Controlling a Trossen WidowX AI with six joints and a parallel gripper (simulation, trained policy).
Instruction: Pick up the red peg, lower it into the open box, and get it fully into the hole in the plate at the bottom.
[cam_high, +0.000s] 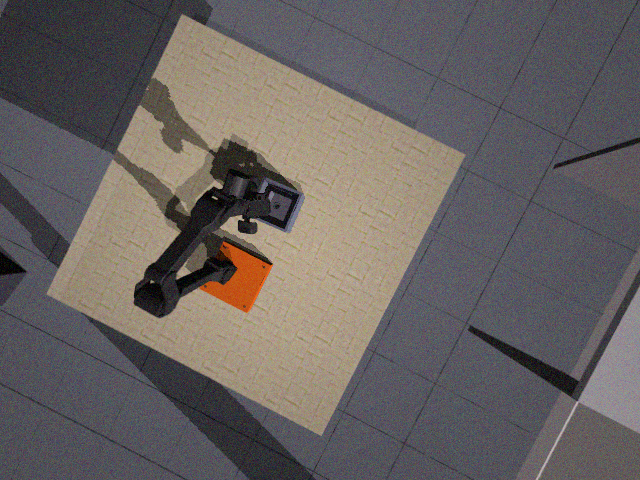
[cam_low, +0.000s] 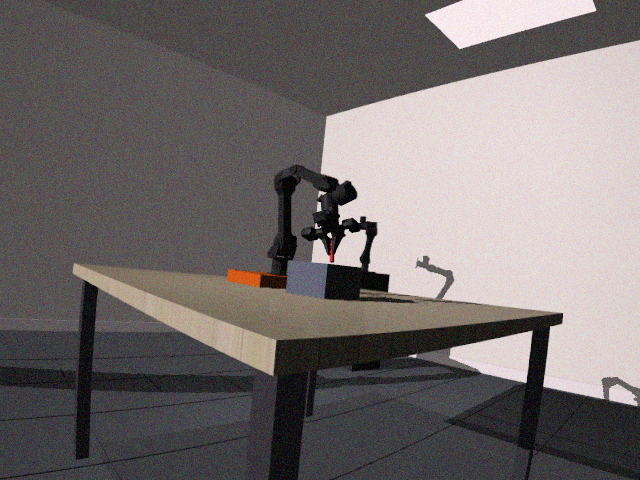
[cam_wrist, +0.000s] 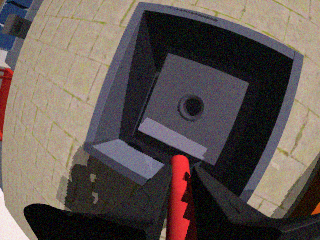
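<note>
The red peg lies 2 cm above my gripper tip, 1 cm to the left of it and 1 cm behind it. Round my gripper tip: blue-grey box: 10 cm below, 3 cm to the right, 3 cm ahead; then grey plate: 8 cm below, 3 cm to the right, 3 cm ahead.
</note>
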